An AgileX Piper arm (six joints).
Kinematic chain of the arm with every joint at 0, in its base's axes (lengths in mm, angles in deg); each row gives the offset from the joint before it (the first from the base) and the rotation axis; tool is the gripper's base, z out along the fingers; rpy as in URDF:
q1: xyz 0 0 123 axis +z
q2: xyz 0 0 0 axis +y
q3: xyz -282.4 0 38.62 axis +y
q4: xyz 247.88 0 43.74 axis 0.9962 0 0.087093
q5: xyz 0 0 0 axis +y
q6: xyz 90.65 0 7.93 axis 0.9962 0 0.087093
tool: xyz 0 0 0 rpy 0 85.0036 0
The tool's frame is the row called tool.
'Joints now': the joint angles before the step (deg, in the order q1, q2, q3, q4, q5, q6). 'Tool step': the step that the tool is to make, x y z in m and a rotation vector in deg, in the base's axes. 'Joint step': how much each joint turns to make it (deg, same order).
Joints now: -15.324 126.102 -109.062 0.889 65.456 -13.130
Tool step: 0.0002 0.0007 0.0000 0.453 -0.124 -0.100
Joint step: 0.004 0.002 0.000 0.479 -0.002 0.004
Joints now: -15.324 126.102 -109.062 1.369 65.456 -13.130
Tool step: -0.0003 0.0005 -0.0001 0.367 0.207 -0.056
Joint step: -0.005 0.009 -0.014 0.305 0.302 -0.005
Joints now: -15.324 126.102 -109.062 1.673 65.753 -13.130
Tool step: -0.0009 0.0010 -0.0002 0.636 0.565 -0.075
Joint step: 0.004 -0.007 0.011 0.469 0.710 0.004
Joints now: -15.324 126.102 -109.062 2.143 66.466 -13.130
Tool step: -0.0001 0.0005 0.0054 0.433 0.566 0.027
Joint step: 0.004 0.045 -1.360 0.257 1.977 0.003
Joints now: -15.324 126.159 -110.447 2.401 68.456 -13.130
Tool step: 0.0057 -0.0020 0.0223 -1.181 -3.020 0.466
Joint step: -0.007 -0.044 -4.759 -0.271 1.594 -0.380
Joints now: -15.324 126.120 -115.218 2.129 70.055 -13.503
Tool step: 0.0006 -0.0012 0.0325 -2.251 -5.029 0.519
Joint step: 0.006 -1.812 -3.633 -0.700 0.014 -0.495
